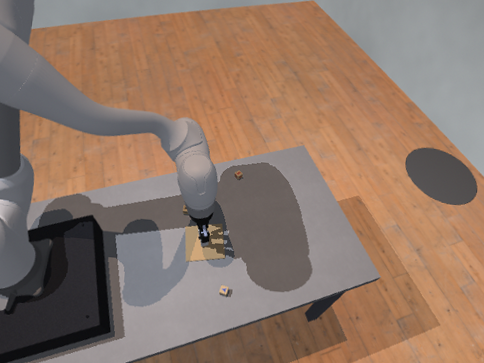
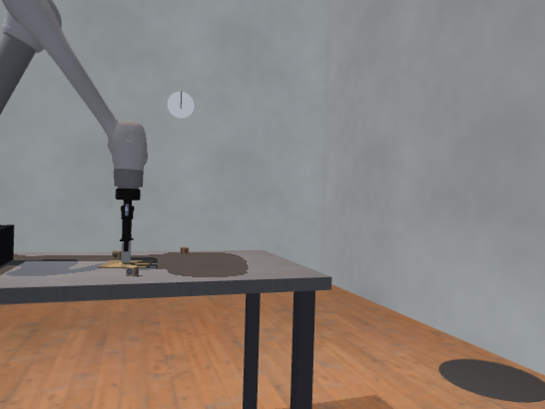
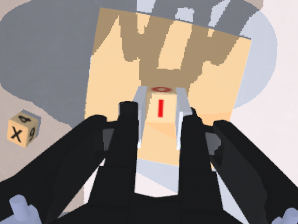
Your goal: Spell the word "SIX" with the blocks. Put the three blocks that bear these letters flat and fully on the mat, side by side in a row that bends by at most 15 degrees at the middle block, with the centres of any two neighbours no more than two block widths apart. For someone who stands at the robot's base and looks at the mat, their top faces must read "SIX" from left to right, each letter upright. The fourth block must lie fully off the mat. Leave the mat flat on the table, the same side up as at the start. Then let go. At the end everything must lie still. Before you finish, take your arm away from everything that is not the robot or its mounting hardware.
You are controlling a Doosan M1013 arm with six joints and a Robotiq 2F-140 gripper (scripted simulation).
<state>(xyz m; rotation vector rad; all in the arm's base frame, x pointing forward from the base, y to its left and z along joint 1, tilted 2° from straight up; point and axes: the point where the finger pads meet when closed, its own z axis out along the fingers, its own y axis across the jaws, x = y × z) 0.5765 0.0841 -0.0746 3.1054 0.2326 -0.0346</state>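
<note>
The tan mat is 40 mm below my hand. The rest, counted from my hand: block: 140 mm to the left, 60 mm behind, 30 mm below.
</note>
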